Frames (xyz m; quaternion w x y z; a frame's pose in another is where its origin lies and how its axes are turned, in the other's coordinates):
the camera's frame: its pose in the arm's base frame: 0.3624 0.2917 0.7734 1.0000 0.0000 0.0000 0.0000
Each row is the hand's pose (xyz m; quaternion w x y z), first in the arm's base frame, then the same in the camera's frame.
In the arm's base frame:
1: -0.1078 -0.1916 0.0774 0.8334 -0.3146 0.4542 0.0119
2: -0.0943 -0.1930 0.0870 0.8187 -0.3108 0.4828 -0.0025
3: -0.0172 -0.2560 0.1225 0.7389 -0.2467 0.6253 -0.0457
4: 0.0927 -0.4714 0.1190 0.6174 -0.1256 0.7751 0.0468
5: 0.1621 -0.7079 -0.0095 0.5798 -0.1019 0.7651 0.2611
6: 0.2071 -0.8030 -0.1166 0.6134 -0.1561 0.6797 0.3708
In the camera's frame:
1: -0.4702 -0.4833 -0.6960 0.8334 -0.3146 0.4542 0.0119
2: -0.4567 -0.4847 -0.6864 0.8187 -0.3108 0.4828 -0.0025
3: -0.3796 -0.5477 -0.6509 0.7389 -0.2467 0.6253 -0.0457
4: -0.2697 -0.7631 -0.6544 0.6174 -0.1256 0.7751 0.0468
5: -0.2003 -0.9996 -0.7829 0.5798 -0.1019 0.7651 0.2611
6: -0.1553 -1.0947 -0.8900 0.6134 -0.1561 0.6797 0.3708

